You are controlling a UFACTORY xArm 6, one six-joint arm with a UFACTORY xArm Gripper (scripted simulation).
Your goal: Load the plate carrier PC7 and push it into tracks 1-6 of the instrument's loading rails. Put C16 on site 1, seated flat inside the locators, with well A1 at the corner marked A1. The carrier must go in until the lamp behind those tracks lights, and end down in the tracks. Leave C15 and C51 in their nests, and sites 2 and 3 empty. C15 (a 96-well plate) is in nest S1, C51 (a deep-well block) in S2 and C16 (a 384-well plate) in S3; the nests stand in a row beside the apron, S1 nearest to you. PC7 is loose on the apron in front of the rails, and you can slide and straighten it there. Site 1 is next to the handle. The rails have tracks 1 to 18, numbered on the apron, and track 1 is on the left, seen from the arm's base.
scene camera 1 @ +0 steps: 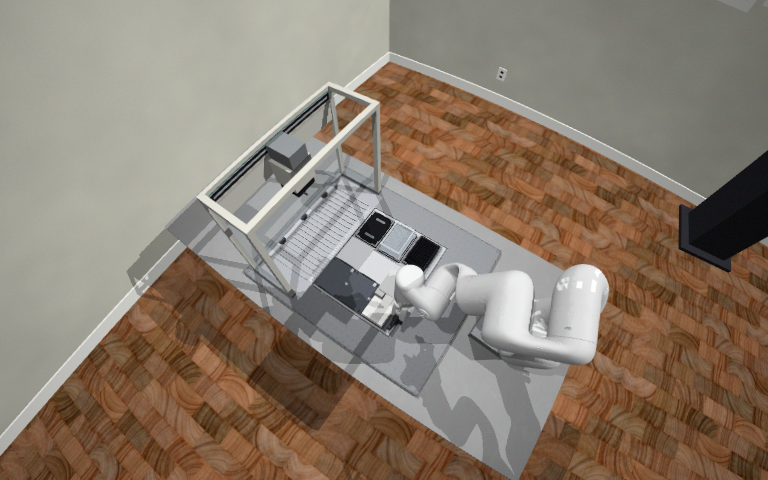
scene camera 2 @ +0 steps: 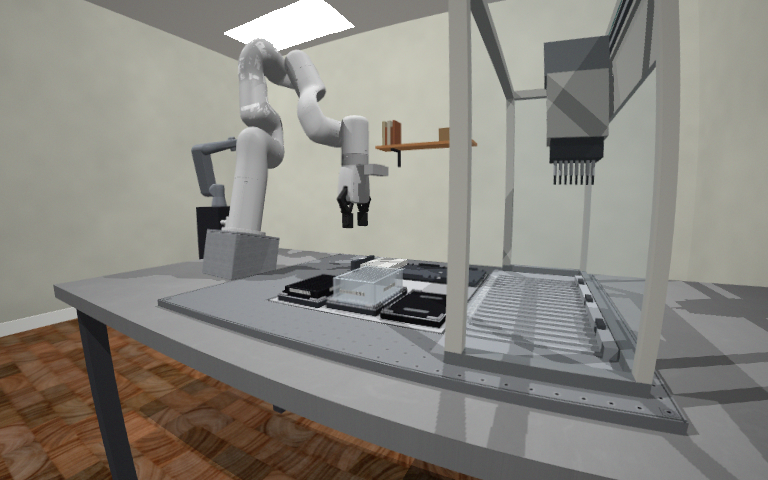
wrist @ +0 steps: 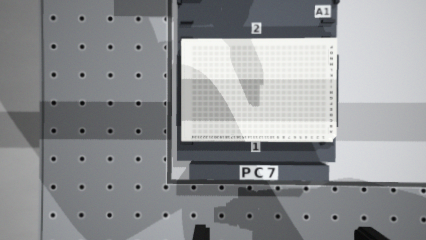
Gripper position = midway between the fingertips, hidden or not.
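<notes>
Scene camera 1 shows me a dark plate carrier PC7 [scene camera 1: 354, 289]. In scene camera 2 I see my gripper [scene camera 2: 355, 227], a black plate C15 [scene camera 2: 324, 282] and, there too, the dark plate carrier PC7 [scene camera 2: 433, 273]. The wrist view shows the dark plate carrier PC7 [wrist: 294, 161] as well, while the black plate C15 is out of frame in the wrist view.
</notes>
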